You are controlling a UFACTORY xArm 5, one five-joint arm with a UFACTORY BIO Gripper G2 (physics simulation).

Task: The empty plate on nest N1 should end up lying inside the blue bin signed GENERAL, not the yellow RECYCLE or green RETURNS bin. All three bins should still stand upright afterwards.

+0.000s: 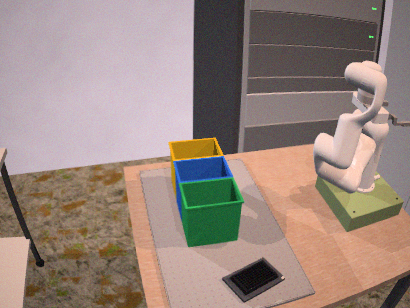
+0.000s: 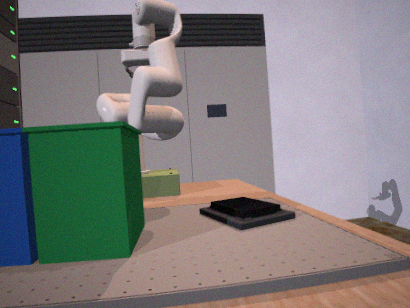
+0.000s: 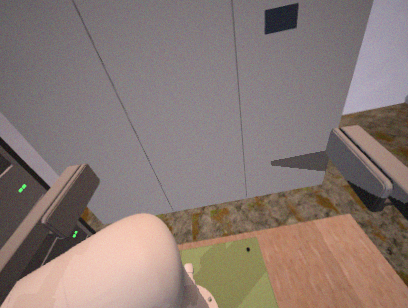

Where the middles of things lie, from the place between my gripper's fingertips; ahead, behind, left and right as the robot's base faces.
Labels:
The black plate (image 2: 242, 207) is 610 mm ahead of my hand, 430 mm below it and 150 mm to the left of it. Also, from my hand: dark nest (image 2: 224, 218): 610 mm ahead, 440 mm below, 150 mm to the left; then blue bin (image 1: 190, 170): 660 mm ahead, 360 mm below, 240 mm to the right; then green bin (image 2: 86, 179): 670 mm ahead, 360 mm below, 110 mm to the right.

